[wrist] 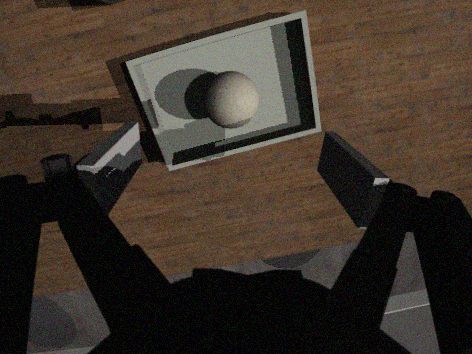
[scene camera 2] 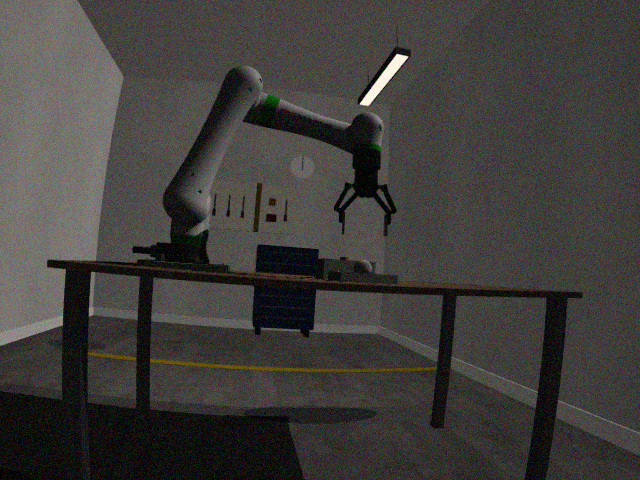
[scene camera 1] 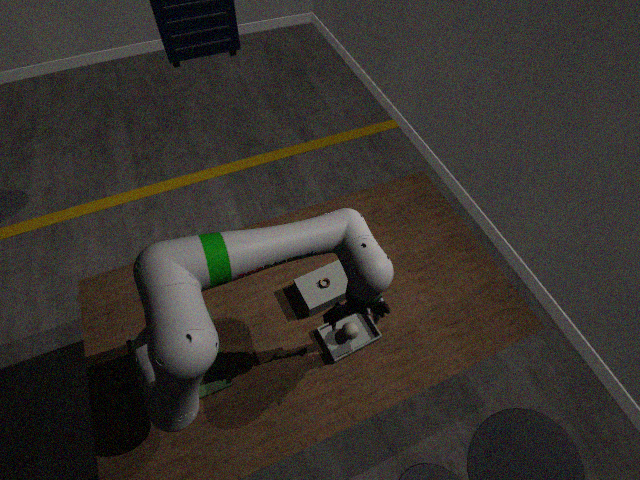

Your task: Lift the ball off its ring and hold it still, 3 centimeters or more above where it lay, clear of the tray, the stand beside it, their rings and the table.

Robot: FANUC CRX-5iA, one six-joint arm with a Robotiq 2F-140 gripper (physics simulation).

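Frame: origin at the arm's base, x back, y right, z up, level; centimetres.
Seen in the pictures: gripper, fingertip midpoint: [wrist: 232, 146] [scene camera 2: 364, 234] [scene camera 1: 353, 323]; arm's base at its link origin: [scene camera 2: 187, 262].
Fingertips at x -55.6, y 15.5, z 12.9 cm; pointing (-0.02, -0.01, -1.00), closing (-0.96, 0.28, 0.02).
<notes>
Pixels of each thing's top centre, then the offset from my fingertips to it. "spot": a spot on its surface instead. Level surfaces: height alone.
- pale ball at its top centre: [wrist: 232, 106] [scene camera 2: 363, 259] [scene camera 1: 351, 327] dz -7.9, dx -0.6, dy -1.0 cm
- shallow grey tray at its top centre: [wrist: 230, 98] [scene camera 2: 362, 273] [scene camera 1: 349, 332] dz -12.2, dx -0.6, dy -1.0 cm
- small ring at a spot on its surface: [scene camera 1: 325, 287] [scene camera 2: 344, 258] spot: dz -7.3, dx +0.6, dy -18.2 cm
- wooden table at its surface level: dz -15.0 cm
The pale ball [scene camera 1: 350, 329] [scene camera 2: 364, 266] [wrist: 232, 99] rests inside the shallow grey tray [scene camera 1: 356, 349] [scene camera 2: 369, 278] [wrist: 312, 75]. The ring under the ball is hidden. My gripper [scene camera 1: 352, 317] [scene camera 2: 363, 232] [wrist: 232, 146] is open and empty, pointing down. In the scene camera 2 view its fingertips are well above the ball, one to each side. In the wrist view the ball shows beyond the line between the fingertips, towards the top of the picture. The grey stand [scene camera 1: 310, 292] [scene camera 2: 330, 266] is beside the tray, with a small ring [scene camera 1: 320, 283] [scene camera 2: 344, 258] on top.
The wooden table [scene camera 1: 439, 289] [scene camera 2: 491, 290] [wrist: 220, 215] carries the tray, the stand and the arm's base. The forearm passes above the table near the stand. A green plate [scene camera 1: 214, 386] lies by the base. A blue cabinet [scene camera 1: 199, 31] [scene camera 2: 284, 310] stands beyond the table.
</notes>
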